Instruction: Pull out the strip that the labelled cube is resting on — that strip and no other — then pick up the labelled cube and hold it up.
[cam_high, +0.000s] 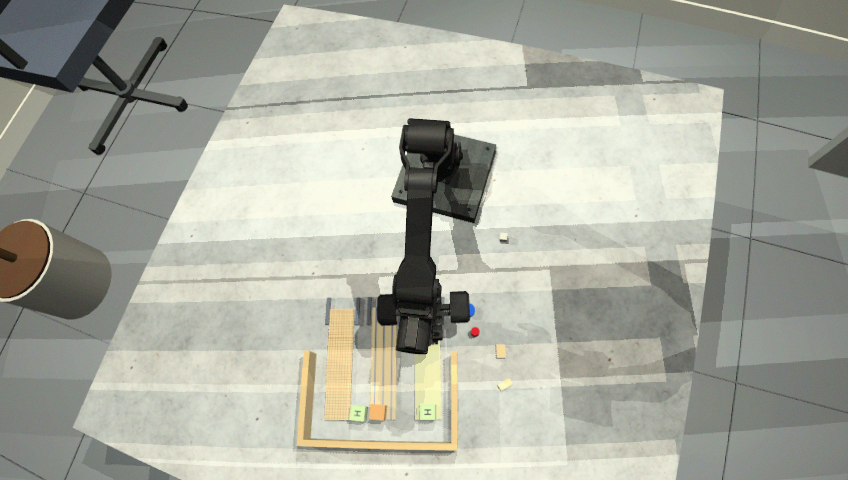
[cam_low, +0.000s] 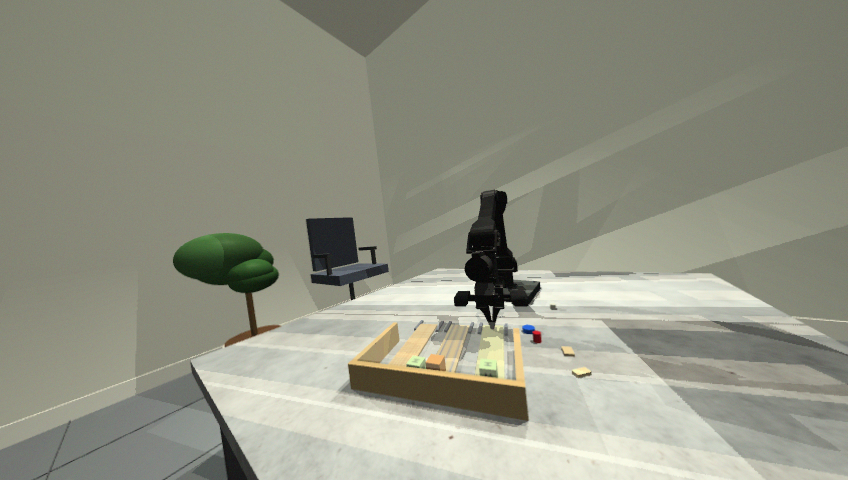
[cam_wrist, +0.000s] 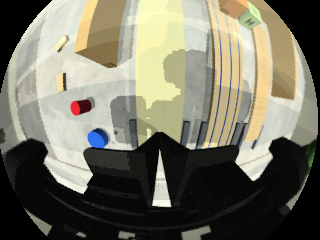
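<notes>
My gripper tip is now 80 mm short of the pale yellow strip, 40 mm to the right of it and 10 mm above it. Also, from my gripper tip: red cylinder: 20 mm behind, 110 mm to the left; blue disc: 50 mm behind, 70 mm to the left.
</notes>
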